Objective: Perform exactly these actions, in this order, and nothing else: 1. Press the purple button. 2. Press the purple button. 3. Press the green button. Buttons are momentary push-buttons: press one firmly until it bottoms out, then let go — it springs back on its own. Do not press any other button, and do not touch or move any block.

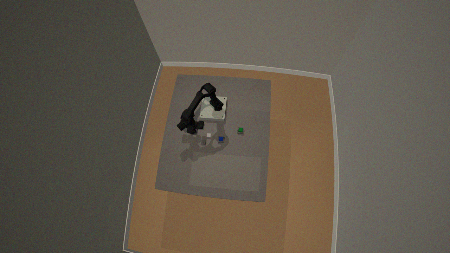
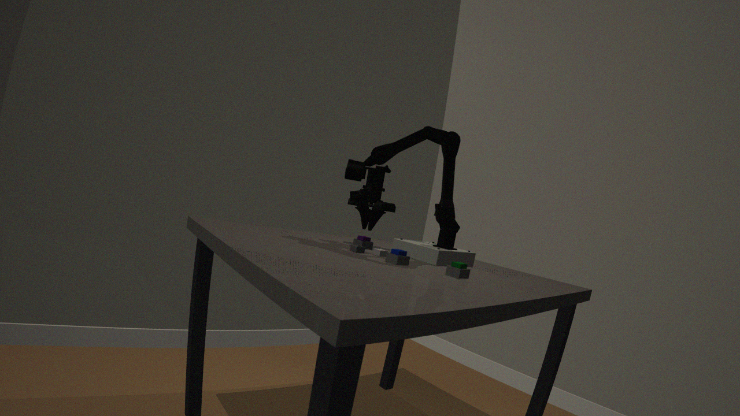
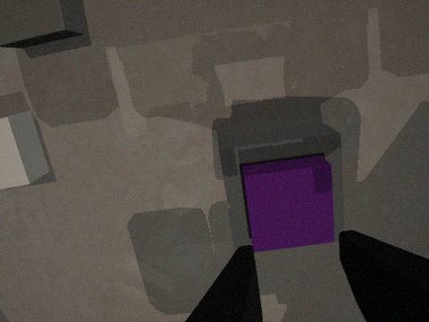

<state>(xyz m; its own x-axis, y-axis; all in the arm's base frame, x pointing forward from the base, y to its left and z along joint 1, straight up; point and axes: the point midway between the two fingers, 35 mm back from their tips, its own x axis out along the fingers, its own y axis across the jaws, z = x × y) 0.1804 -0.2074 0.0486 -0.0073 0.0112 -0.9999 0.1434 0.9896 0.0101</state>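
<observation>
Now: gripper tip 30 mm above the purple button. The rest, counted from my gripper tip: white block 50 mm ahead, 120 mm to the left, 50 mm below; blue button 100 mm ahead, 220 mm to the left, 30 mm below; grey block 110 mm ahead, 80 mm to the left, 50 mm below.
</observation>
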